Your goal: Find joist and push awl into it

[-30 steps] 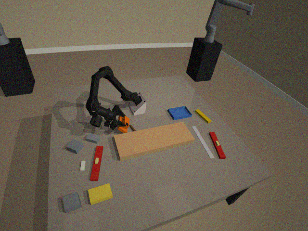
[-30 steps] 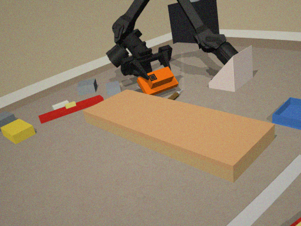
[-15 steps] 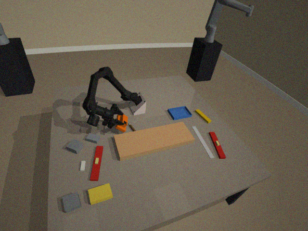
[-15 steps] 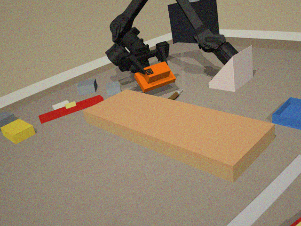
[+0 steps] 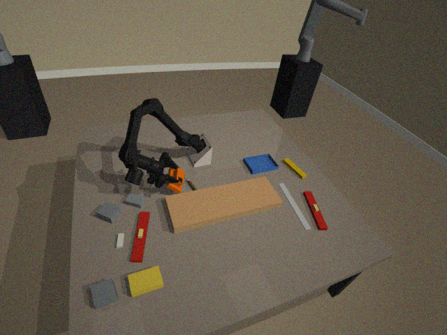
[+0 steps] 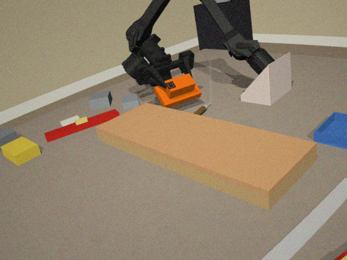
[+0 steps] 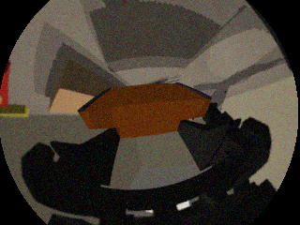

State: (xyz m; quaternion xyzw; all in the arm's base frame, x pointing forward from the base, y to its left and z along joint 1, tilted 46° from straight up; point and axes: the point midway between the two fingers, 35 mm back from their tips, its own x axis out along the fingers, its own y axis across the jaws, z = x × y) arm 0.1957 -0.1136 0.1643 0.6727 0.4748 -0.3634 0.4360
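The awl lies 20 mm behind my gripper tip, 60 mm to the left of it and 80 mm below it. Also, from my gripper tip: small white piece (230 mm ahead, 290 mm to the right, 80 mm below); then yellow block (420 mm ahead, 220 mm to the right, 70 mm below); then orange stud finder (10 mm ahead, 10 mm to the right, 10 mm below).
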